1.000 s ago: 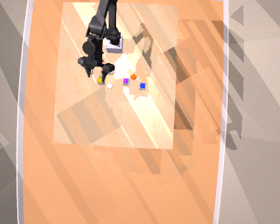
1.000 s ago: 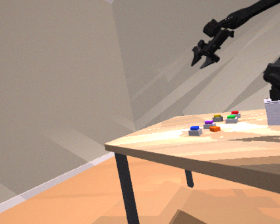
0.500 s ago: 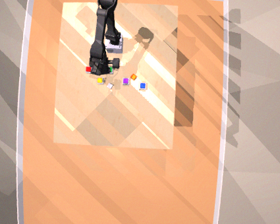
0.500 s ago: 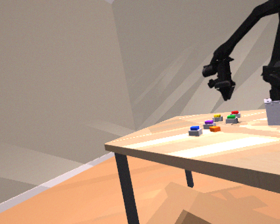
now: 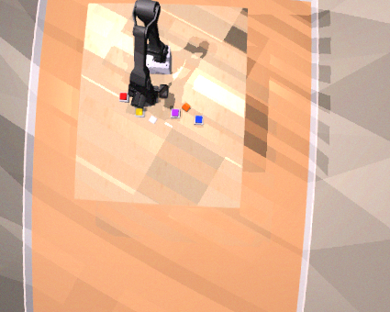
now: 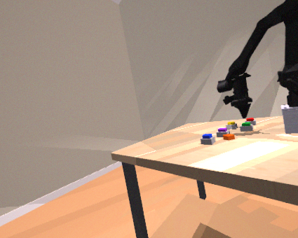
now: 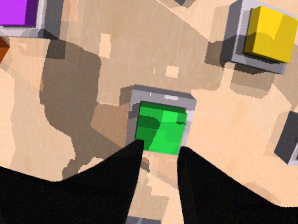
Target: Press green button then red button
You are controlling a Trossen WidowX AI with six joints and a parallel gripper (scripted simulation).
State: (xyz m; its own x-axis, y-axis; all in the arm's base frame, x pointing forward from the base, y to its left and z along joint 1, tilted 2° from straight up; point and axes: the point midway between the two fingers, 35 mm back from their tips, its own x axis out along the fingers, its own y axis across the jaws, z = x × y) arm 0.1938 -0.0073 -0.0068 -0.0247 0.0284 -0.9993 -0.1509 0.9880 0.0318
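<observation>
My gripper tip is 30 mm above the green button. Also, from my gripper tip: yellow button 90 mm ahead, 50 mm to the right, 30 mm below; white block 110 mm ahead, 60 mm below, 20 mm to the left; magenta button 130 mm to the left, 60 mm ahead, 30 mm below.
</observation>
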